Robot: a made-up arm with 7 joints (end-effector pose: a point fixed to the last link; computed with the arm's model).
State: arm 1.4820 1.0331 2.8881 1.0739 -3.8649 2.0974 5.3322
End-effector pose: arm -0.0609 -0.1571 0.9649 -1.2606 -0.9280 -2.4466
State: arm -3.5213 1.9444 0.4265 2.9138 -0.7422 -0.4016 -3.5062
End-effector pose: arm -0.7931 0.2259 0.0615 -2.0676 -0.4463 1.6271
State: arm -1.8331 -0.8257 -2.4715 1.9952 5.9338 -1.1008 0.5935
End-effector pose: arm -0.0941 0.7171 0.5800 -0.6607 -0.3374 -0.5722
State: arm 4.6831 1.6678 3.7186 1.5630 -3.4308 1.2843 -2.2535
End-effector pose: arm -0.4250 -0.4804 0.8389 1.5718 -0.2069 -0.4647
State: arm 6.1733 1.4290 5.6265 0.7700 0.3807 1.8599 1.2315
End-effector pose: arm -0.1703 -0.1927 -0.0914 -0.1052 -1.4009 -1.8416
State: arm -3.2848 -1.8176 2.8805 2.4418 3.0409 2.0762 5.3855
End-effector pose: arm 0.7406 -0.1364 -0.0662 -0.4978 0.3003 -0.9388
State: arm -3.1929 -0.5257 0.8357 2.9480 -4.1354 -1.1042 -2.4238
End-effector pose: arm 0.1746 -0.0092 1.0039 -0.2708 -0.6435 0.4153
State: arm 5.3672 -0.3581 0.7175 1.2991 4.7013 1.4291 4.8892
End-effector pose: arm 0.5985 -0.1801 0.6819 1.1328 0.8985 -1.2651
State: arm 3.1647 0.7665 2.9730 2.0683 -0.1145 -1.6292 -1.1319
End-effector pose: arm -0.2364 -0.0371 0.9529 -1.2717 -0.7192 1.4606
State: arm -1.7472 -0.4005 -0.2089 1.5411 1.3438 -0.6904 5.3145
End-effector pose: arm -0.3514 -0.3103 0.8621 -0.1933 -1.2552 1.0147
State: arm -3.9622 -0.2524 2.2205 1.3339 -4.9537 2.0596 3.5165
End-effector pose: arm 0.0868 -0.6344 0.3540 2.0085 1.1379 1.8990
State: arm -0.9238 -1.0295 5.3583 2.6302 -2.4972 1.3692 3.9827
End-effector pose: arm -0.5952 0.4632 0.8158 -1.8157 1.5273 1.4299
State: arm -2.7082 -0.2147 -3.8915 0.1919 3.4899 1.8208 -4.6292
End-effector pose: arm 0.3333 -0.2151 -0.0240 1.1217 0.6181 0.7856
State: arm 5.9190 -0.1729 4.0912 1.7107 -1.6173 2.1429 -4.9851
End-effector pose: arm -0.6222 -0.1349 0.6441 -1.1179 -1.5051 -1.3604
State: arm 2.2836 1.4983 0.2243 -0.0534 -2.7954 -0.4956 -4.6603
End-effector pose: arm 0.1811 -0.2888 0.3058 -0.3149 1.3156 -2.0114
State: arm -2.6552 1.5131 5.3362 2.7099 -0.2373 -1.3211 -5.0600
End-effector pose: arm -0.6352 -0.3681 0.3228 0.8958 -1.0258 1.1222
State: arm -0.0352 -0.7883 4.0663 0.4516 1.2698 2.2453 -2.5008
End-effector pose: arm 0.0770 -0.3708 0.1283 -0.4535 0.1340 -3.0329
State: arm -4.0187 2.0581 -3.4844 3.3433 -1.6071 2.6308 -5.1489
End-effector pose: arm -0.3817 0.2907 -0.1544 0.9405 0.8081 -1.0638
